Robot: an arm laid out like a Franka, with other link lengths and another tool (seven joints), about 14 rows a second.
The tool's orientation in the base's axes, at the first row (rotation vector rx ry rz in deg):
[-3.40, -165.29, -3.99]
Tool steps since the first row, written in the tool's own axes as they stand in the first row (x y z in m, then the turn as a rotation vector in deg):
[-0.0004, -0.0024, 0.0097, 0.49, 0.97, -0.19]
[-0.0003, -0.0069, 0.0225, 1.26, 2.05, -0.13]
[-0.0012, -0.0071, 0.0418, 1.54, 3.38, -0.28]
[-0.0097, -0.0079, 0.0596, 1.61, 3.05, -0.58]
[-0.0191, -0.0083, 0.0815, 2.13, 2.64, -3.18]
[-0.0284, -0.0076, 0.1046, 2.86, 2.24, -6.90]
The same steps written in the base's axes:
[-0.0022, -0.0019, -0.0096, -0.38, 0.97, 0.35]
[-0.0057, -0.0057, -0.0221, -1.09, 2.08, 0.53]
[-0.0097, -0.0049, -0.0410, -1.26, 3.41, 0.80]
[-0.0060, -0.0051, -0.0604, -1.27, 3.07, 1.10]
[-0.0024, -0.0046, -0.0840, -1.14, 2.54, 3.72]
[0.0008, -0.0031, -0.1086, -0.93, 1.97, 7.49]

